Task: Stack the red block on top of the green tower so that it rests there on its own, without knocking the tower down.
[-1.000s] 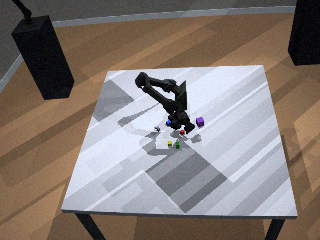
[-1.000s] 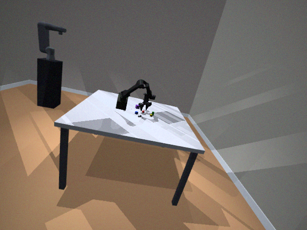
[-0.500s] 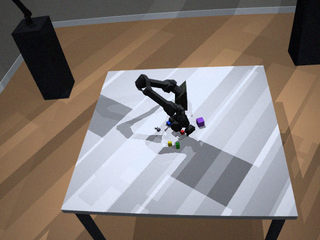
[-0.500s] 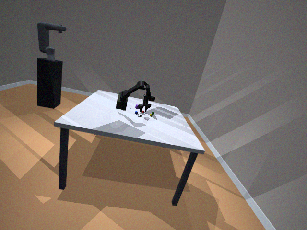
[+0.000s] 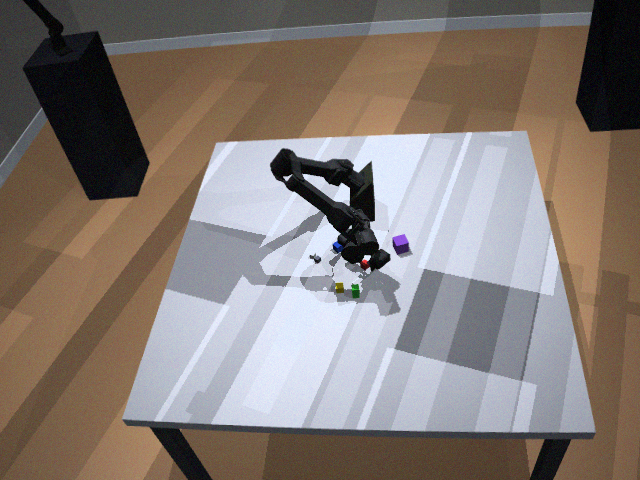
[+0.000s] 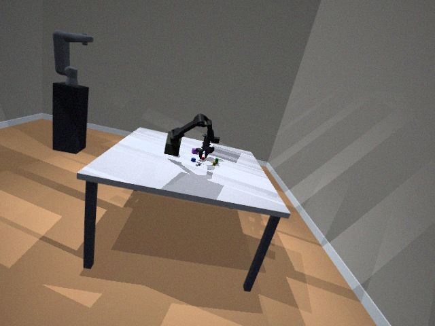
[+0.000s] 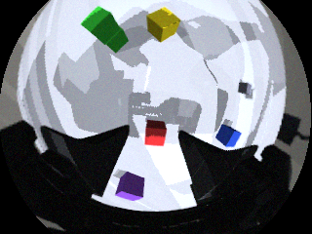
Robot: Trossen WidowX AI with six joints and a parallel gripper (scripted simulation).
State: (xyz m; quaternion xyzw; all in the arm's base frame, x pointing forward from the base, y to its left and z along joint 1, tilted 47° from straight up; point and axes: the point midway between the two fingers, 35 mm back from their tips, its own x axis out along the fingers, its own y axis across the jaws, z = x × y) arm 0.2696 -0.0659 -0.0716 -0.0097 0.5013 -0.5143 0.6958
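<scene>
My gripper tip is 90 mm short of the yellow block, 80 mm to the left of it and 10 mm below it. Round my gripper tip: blue block 90 mm behind, 90 mm to the right, 10 mm above; then red block right at my gripper tip; then purple block 70 mm behind, 120 mm to the left, 10 mm above.
</scene>
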